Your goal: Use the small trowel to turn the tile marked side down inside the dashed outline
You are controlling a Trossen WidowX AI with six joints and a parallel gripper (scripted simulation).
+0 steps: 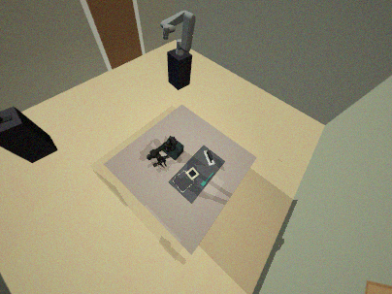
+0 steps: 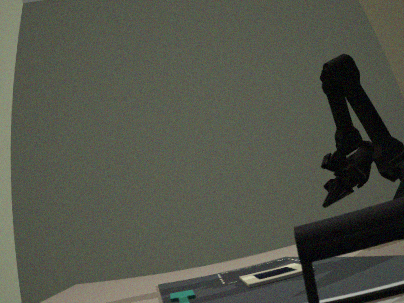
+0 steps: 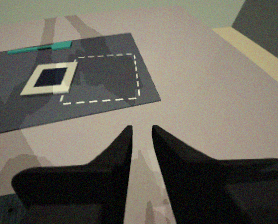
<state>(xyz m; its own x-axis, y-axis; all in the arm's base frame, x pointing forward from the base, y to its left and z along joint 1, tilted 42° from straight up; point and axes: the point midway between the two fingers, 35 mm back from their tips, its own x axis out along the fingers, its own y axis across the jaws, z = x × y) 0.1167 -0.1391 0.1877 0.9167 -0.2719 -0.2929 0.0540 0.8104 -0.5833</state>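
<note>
The tile lies 220 mm ahead of my gripper tip, 210 mm to the left of it and 100 mm below it. The rest, counted from my gripper tip: dark mat 240 mm ahead, 280 mm to the left, 130 mm below.
</note>
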